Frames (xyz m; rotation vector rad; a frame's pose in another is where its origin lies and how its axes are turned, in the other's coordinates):
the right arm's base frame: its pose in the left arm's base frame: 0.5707 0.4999 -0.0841 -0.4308 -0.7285 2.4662
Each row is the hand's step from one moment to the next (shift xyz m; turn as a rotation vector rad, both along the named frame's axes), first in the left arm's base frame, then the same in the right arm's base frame.
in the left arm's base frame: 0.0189 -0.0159 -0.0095 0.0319 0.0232 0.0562
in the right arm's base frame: -0.0229 0.0094 -0.0093 -0.0210 -0.0616 0.0219
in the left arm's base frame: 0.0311 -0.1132 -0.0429 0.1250 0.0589 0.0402
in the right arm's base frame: -0.0831 0.0934 -0.0018 -0.0738 -0.1147 -0.0458
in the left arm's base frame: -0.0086 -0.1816 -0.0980 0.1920 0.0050 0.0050
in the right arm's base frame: -0.0815 0.1898 -0.0010 -0.1534 -0.0824 -0.0812
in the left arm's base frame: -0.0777 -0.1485 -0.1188 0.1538 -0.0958 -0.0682
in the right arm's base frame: -0.0037 0.2054 -0.0013 -0.1688 0.0470 -0.0824
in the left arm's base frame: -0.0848 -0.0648 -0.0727 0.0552 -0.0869 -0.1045
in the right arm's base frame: 0.0427 0.1218 0.0047 -0.0785 0.1005 -0.0725
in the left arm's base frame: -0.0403 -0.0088 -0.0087 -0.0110 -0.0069 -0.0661
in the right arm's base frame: 0.0289 0.0273 0.0140 0.0148 0.0474 -0.0456
